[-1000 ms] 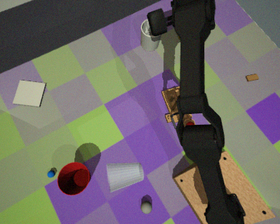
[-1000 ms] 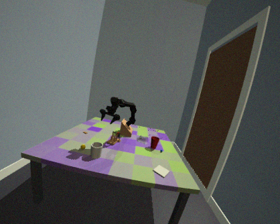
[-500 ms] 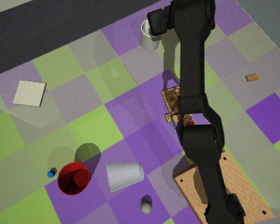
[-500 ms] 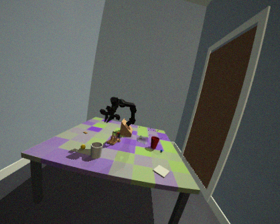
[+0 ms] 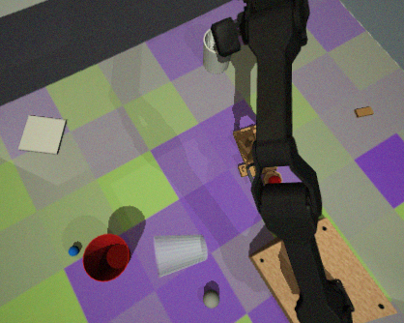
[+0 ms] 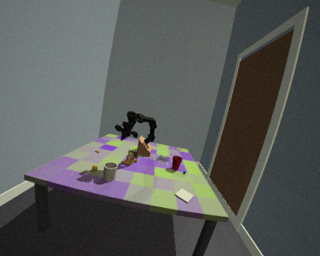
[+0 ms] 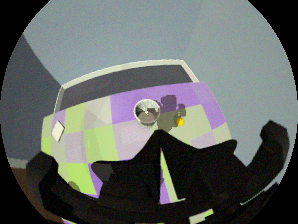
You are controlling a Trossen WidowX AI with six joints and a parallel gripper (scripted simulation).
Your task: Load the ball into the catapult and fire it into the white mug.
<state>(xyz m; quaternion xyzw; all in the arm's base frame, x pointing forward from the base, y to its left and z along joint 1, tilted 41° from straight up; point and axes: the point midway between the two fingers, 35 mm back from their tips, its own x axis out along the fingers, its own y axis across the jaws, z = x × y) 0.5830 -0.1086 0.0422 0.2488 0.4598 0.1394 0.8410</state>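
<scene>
The red ball lies 32 cm behind my gripper tip, 20 cm below it and 3 cm to the left of it. Round my gripper tip: yellow ball: 24 cm below, 15 cm to the right, 7 cm ahead; white mug: 23 cm below, 10 cm ahead; wooden catapult: 25 cm behind, 21 cm below, 4 cm to the left.
</scene>
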